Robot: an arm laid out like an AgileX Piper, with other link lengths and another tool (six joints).
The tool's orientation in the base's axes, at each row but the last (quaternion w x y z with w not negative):
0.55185 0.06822 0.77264 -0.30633
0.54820 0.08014 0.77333 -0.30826
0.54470 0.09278 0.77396 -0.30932
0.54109 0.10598 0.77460 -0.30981
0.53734 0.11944 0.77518 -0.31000
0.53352 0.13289 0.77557 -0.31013
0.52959 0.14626 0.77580 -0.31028
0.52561 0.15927 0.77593 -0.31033
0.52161 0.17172 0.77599 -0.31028
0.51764 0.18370 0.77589 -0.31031
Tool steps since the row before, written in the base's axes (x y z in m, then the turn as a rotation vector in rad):
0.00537 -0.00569 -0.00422 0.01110 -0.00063 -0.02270
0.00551 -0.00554 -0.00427 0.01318 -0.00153 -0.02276
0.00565 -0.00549 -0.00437 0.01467 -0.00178 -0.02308
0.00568 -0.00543 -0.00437 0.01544 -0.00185 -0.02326
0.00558 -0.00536 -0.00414 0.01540 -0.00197 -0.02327
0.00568 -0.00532 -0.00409 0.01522 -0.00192 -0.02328
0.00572 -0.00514 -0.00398 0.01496 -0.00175 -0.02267
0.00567 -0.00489 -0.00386 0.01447 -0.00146 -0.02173
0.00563 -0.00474 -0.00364 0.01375 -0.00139 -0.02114
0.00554 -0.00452 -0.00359 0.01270 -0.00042 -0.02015
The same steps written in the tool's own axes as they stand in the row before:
0.00305 -0.00051 0.00833 0.01622 0.01345 0.01396
0.00289 -0.00021 0.00842 0.01566 0.01372 0.01614
0.00280 0.00002 0.00856 0.01542 0.01436 0.01753
0.00265 0.00017 0.00859 0.01529 0.01475 0.01820
0.00235 0.00017 0.00845 0.01533 0.01464 0.01825
0.00214 0.00033 0.00852 0.01541 0.01459 0.01809
0.00189 0.00055 0.00843 0.01494 0.01438 0.01764
0.00167 0.00076 0.00822 0.01425 0.01402 0.01686
0.00137 0.00088 0.00805 0.01399 0.01347 0.01615
0.00126 0.00106 0.00783 0.01346 0.01326 0.01451

